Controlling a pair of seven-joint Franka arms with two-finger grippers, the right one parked.
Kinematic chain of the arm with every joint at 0, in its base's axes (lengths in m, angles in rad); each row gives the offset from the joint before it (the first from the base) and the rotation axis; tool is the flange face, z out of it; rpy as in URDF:
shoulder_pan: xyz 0 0 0.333 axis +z
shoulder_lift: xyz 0 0 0 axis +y
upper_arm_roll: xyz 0 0 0.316 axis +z
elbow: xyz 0.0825 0 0 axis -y
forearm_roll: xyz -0.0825 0 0.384 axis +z
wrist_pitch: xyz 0 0 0 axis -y
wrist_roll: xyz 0.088 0 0 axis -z
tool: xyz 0 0 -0.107 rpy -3.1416 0 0
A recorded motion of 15 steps. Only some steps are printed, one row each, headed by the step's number.
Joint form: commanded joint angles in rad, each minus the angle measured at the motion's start. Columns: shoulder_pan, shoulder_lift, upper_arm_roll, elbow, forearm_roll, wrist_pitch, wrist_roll.
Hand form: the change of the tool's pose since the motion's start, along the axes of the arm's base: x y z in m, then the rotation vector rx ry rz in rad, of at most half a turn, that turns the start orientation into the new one. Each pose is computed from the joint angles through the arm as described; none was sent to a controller.
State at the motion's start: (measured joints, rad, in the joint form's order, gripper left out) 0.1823 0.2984 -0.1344 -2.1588 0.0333 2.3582 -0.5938
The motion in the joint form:
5: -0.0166 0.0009 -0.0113 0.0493 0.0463 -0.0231 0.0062
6: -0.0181 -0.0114 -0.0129 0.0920 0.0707 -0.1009 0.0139
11: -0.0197 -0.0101 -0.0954 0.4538 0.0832 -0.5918 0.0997
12: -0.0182 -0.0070 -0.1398 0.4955 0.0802 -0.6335 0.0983
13: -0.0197 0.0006 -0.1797 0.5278 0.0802 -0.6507 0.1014
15: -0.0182 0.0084 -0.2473 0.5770 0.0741 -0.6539 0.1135
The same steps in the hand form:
5: 0.0152 -0.0135 0.0172 0.0284 -0.0261 -0.0667
6: 0.0213 -0.0130 0.0354 0.0494 -0.0030 -0.0921
11: 0.0592 -0.0475 0.1587 0.0492 0.1229 -0.2299
12: 0.0611 -0.0705 0.1745 0.0376 0.1217 -0.2648
13: 0.0633 -0.0928 0.1852 0.0269 0.1100 -0.3050
15: 0.0664 -0.1291 0.2064 0.0003 0.0648 -0.3742

